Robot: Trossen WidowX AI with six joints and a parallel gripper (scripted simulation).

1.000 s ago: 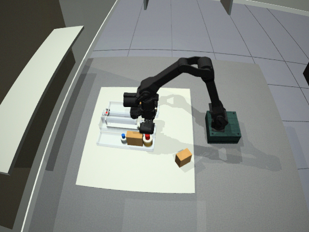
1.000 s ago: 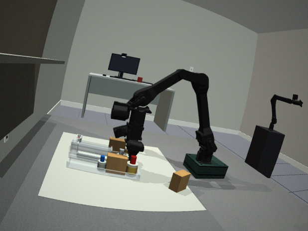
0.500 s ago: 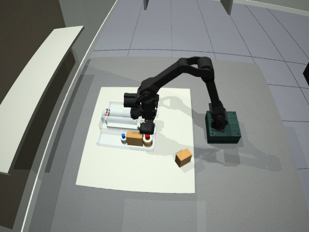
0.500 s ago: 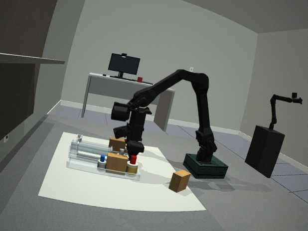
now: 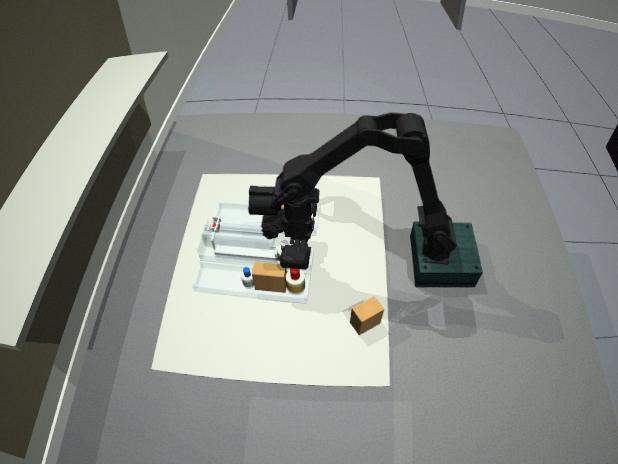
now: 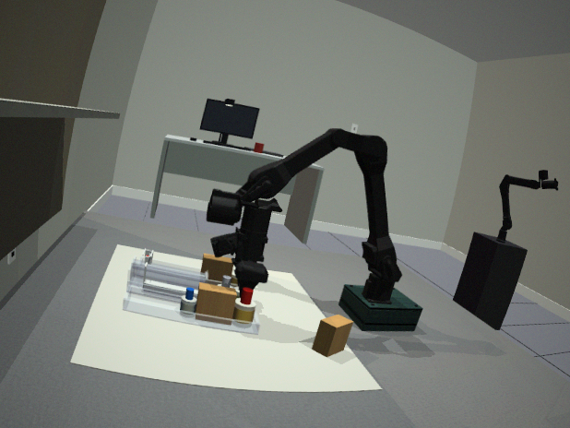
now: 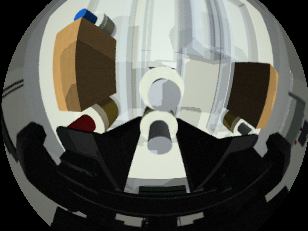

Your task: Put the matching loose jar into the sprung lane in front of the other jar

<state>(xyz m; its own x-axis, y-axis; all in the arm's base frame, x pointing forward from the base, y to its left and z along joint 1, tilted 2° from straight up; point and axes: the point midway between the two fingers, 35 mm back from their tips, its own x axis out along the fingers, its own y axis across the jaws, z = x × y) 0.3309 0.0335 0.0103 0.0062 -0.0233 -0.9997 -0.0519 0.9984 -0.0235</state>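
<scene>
The small jar is 130 mm to the right of my gripper tip. The rest, counted from my gripper tip: red mark: 220 mm ahead, 20 mm to the right, 40 mm above.
</scene>
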